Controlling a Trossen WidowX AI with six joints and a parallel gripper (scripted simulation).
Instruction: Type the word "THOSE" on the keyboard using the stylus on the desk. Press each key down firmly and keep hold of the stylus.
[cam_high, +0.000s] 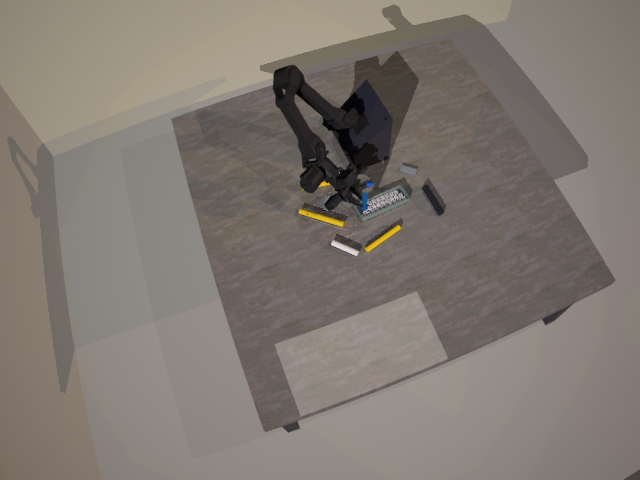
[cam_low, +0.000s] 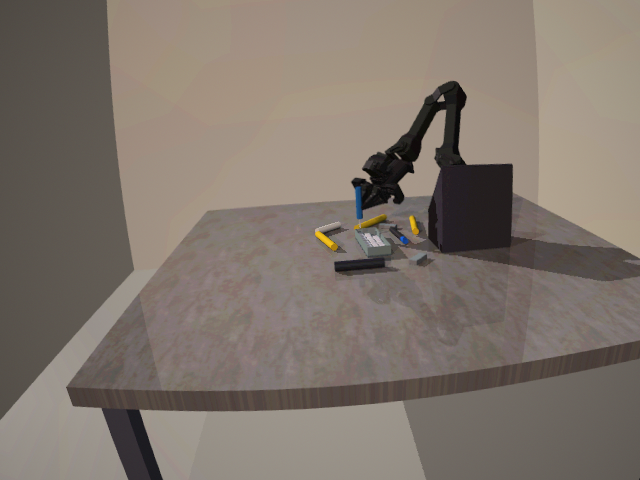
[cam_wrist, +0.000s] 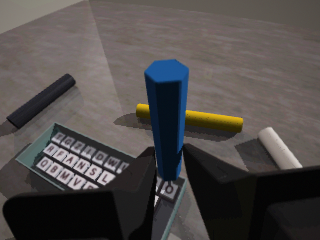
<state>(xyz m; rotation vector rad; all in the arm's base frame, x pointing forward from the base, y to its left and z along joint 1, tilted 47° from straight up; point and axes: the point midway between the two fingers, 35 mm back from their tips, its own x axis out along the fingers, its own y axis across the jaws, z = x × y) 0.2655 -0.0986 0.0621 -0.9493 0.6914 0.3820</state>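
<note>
Now: the blue stylus 20 mm below my gripper tip. Round my gripper tip: black cylinder 260 mm to the left, 80 mm below, 20 mm ahead; grey-white cylinder 100 mm to the right, 90 mm ahead, 80 mm below; grey block 230 mm to the left, 130 mm behind, 80 mm below.
</note>
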